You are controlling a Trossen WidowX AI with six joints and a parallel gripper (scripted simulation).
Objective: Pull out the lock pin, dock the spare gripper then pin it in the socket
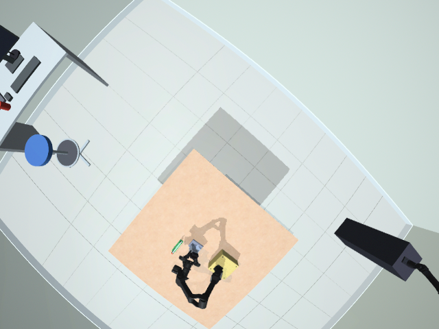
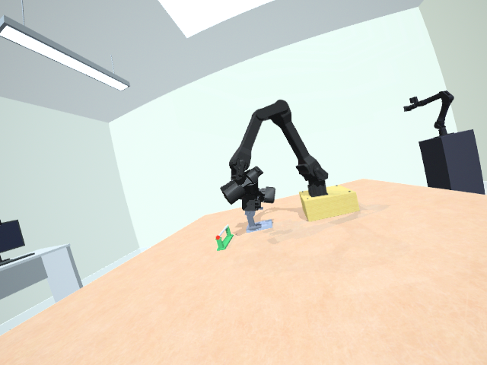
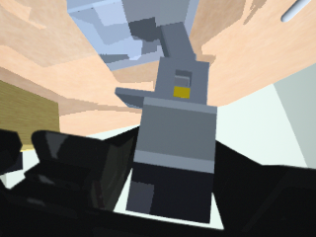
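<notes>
The spare gripper is 1 cm to the left of my gripper tip. Round my gripper tip: mount 2 cm to the left, 7 cm below; green stand 11 cm ahead, 13 cm to the left, 10 cm below.
</notes>
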